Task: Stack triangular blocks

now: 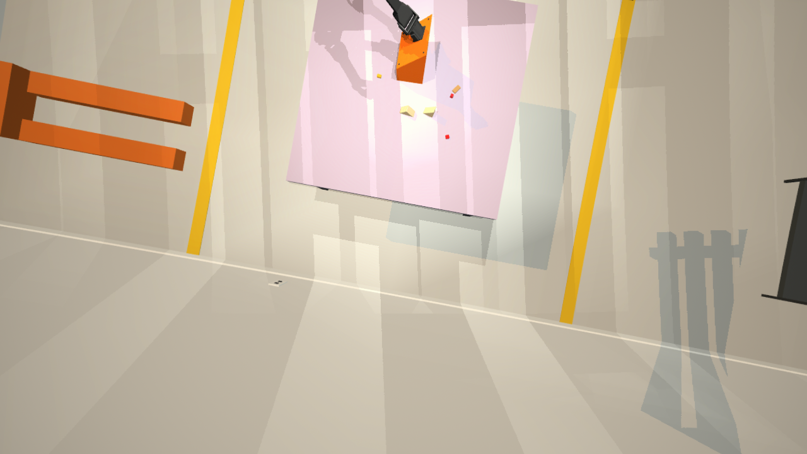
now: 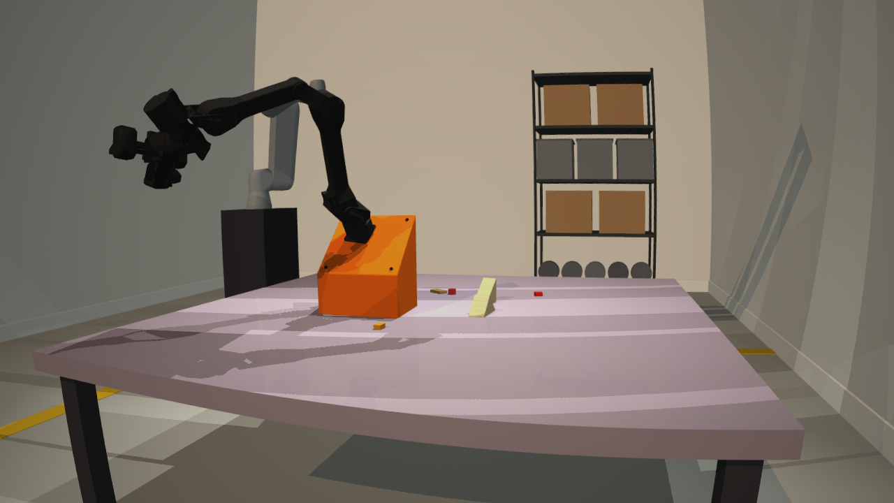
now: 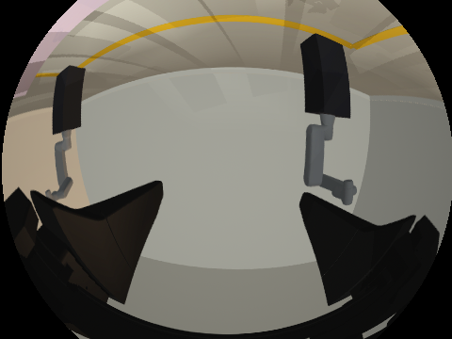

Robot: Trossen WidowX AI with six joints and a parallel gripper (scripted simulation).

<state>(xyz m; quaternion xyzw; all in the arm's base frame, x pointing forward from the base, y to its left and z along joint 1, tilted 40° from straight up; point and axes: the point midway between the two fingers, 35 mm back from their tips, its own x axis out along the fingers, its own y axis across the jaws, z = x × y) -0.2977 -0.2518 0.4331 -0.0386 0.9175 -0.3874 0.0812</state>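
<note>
My gripper tip is now 46 cm short of the orange cube, 38 cm above it and 28 cm to the right of it. Also, from my gripper tip: flat piece (74 cm to the left, 42 cm ahead, 38 cm below); then red cube (73 cm to the left, 46 cm ahead, 38 cm below).
</note>
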